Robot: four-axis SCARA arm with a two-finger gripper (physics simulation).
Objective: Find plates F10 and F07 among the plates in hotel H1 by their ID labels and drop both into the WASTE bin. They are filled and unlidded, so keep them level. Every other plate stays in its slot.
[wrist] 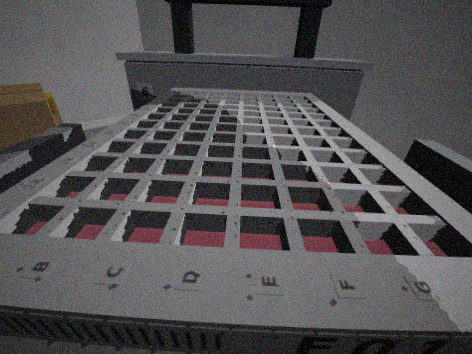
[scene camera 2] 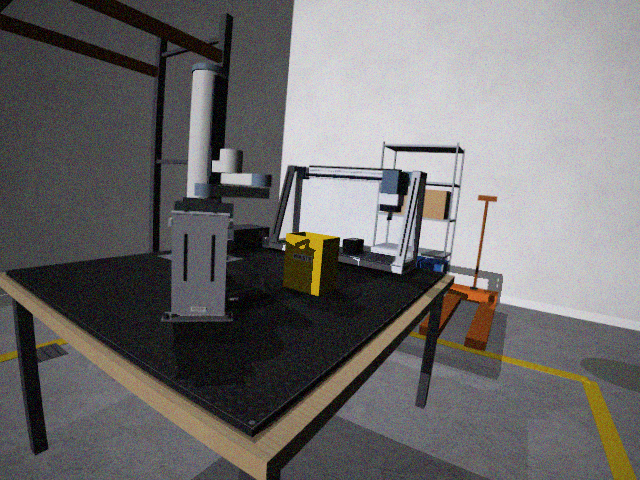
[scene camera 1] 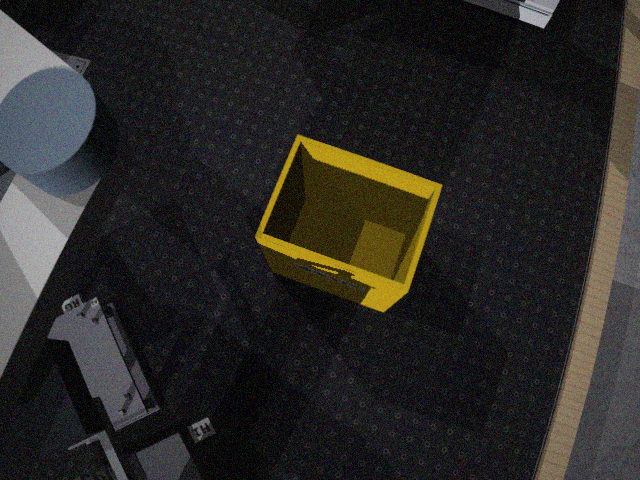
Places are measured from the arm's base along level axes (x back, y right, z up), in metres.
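Pixels of known places: gripper, fingertip midpoint: (wrist: 244,150).
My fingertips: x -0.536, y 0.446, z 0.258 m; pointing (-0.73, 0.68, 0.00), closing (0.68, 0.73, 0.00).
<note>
Behind a point stands the place of what it marks.
The wrist view looks closely over a plate (wrist: 210,285) with red-bottomed wells in the top slot of hotel H1 (wrist: 240,77) @[x -0.569, y 0.471, z 0.285 m] (scene camera 2: 199,279) @[x -0.591, y 0.491, z 0.120 m]. Its front label is cut by the frame's lower edge, so the last character is unclear. The plate looks level. My gripper (wrist: 244,150) @[x -0.536, y 0.446, z 0.258 m] (scene camera 2: 203,205) is open at the top of the hotel, its fingers apart at the left and right of the plate and holding nothing. F10 and F07 cannot be picked out; the lower slots are hidden. The yellow WASTE bin (scene camera 1: 367,166) @[x -0.648, y -0.027, z 0.206 m] (scene camera 2: 300,268) @[x -0.640, y 0.085, z 0.096 m] stands upright on the table; its visible interior is empty.
A grey stand (scene camera 1: 105,366) @[x -0.412, y 0.279, z 0.073 m] and the H1 tag (scene camera 1: 201,429) @[x -0.547, y 0.317, z 0.013 m] are at lower left in scene camera 1. The blue-capped arm (scene camera 1: 49,118) @[x -0.444, y 0.093, z 0.420 m] (scene camera 2: 245,180) @[x -0.380, y 0.116, z 0.393 m] is above the table. A gantry machine (scene camera 2: 346,173) @[x -0.426, y -0.623, z 0.484 m] and black block (scene camera 2: 353,246) @[x -0.560, y -0.515, z 0.104 m] stand behind the bin. A dark handle (wrist: 250,3) @[x -0.578, y 0.484, z 0.323 m] tops the hotel.
</note>
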